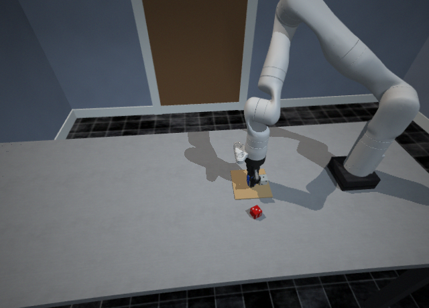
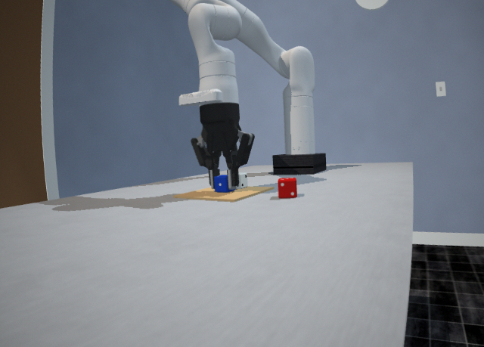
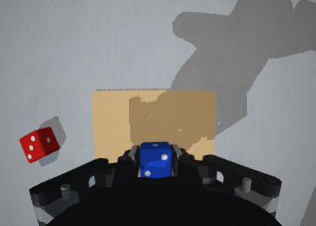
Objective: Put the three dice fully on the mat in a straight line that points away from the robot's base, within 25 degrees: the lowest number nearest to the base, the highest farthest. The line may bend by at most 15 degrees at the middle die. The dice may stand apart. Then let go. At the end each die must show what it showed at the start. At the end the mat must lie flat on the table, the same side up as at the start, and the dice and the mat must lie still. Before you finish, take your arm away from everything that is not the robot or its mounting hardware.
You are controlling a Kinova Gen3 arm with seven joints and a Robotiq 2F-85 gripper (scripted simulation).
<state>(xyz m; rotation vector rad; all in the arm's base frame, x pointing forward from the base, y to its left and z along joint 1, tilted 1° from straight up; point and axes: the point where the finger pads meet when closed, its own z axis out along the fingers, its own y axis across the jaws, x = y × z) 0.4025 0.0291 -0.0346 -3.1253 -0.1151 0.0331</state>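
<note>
My gripper is now 10 mm above the blue die. The rest, counted from my hand: white die 50 mm behind, 10 mm below; tan mat 20 mm below; red die 140 mm to the left, 10 mm below.
</note>
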